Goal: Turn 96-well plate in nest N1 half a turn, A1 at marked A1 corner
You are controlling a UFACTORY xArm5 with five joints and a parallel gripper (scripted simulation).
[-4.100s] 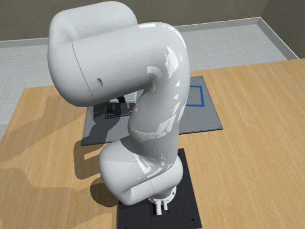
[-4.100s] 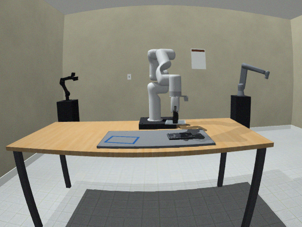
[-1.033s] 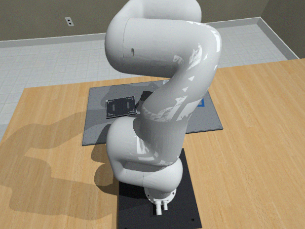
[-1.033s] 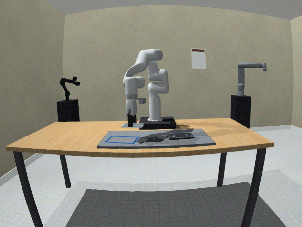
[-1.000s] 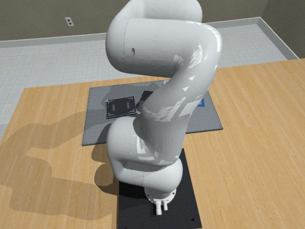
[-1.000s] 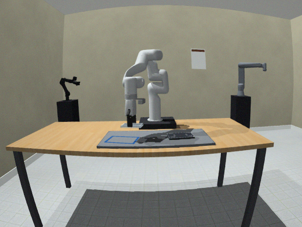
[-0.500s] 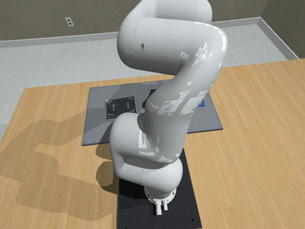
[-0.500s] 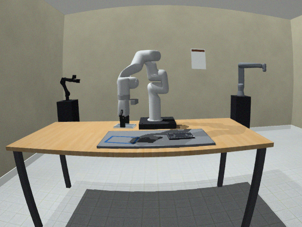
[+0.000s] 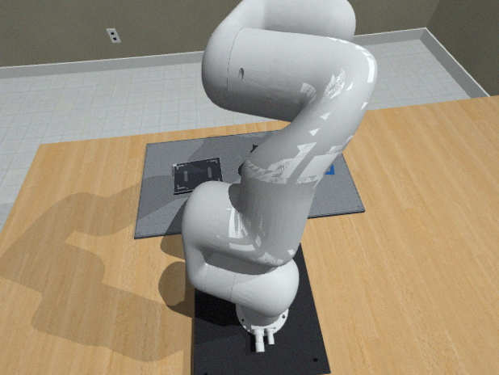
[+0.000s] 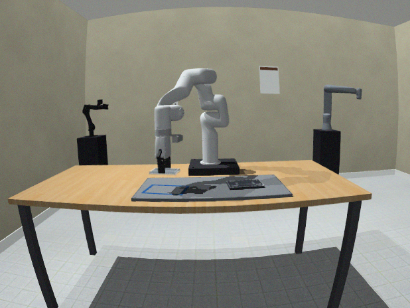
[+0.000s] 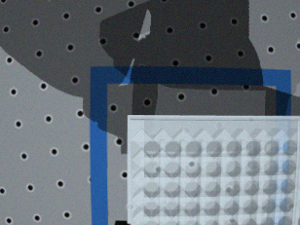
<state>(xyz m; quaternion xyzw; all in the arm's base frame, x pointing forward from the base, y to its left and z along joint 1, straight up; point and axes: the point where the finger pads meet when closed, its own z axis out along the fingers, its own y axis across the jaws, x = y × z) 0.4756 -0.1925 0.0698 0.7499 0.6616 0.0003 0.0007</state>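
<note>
Now: hand 1 cm above the white 96-well plate. Also, from my hand: plate nest: 37 cm to the left, 9 cm below, 5 cm behind; then A1 label: 45 cm to the left, 9 cm below, 1 cm behind.
</note>
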